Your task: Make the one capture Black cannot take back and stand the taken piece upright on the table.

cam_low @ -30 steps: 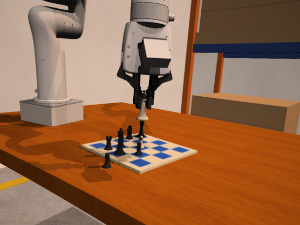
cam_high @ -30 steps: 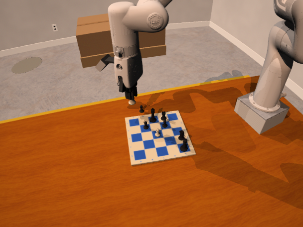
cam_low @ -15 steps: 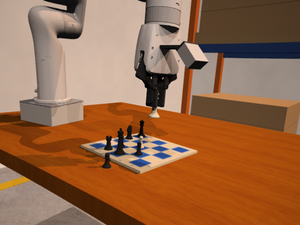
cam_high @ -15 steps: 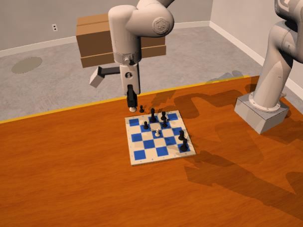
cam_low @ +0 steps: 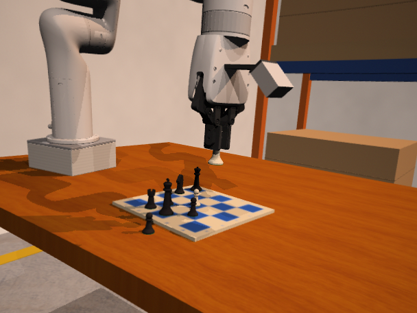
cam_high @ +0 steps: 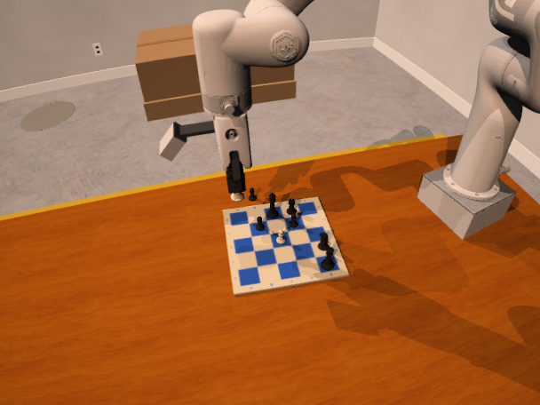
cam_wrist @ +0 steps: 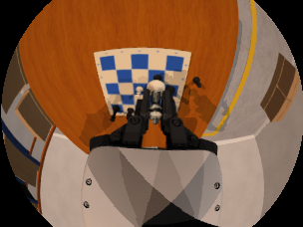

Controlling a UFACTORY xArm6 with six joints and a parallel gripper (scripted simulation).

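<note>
Now: hand 110 mm above the black tall piece, 80 mm past it and 30 mm to the left of it. The rest, counted from my hand: white pawn 130 mm below, 70 mm behind, 50 mm to the left; then tall white piece 10 mm below; then blue-and-cream chessboard 150 mm below, 70 mm behind, 50 mm to the left.
</note>
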